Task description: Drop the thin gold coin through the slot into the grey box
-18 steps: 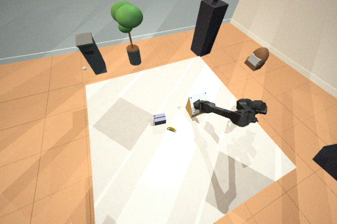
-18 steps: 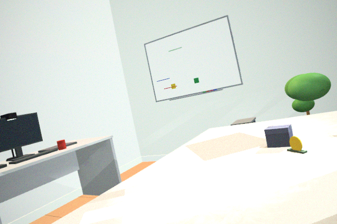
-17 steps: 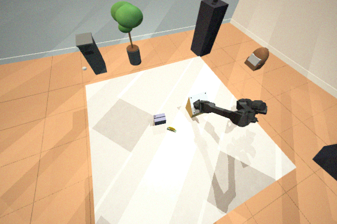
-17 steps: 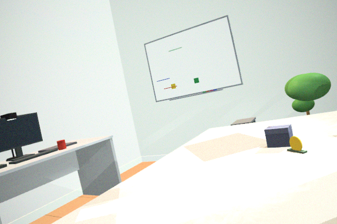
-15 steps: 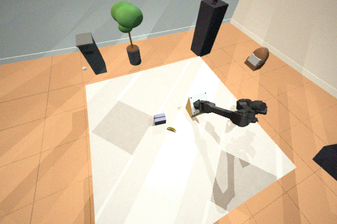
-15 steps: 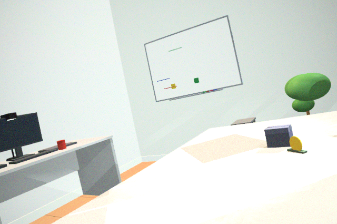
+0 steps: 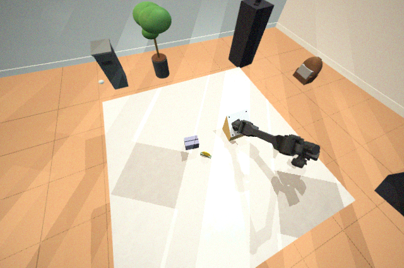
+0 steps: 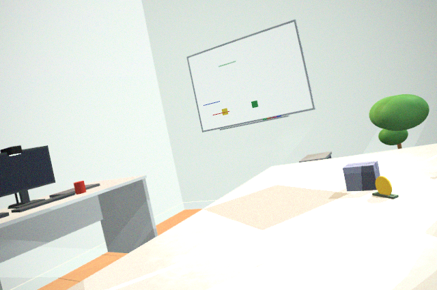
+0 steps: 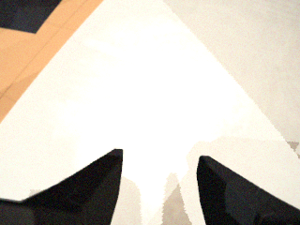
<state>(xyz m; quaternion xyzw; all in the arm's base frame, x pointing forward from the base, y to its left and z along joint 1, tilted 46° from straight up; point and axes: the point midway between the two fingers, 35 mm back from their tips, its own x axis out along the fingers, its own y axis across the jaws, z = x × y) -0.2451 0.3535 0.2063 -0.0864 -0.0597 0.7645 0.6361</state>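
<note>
My gripper tip is 530 mm short of the gold coin, 380 mm to the left of it and 10 mm above it.
</note>
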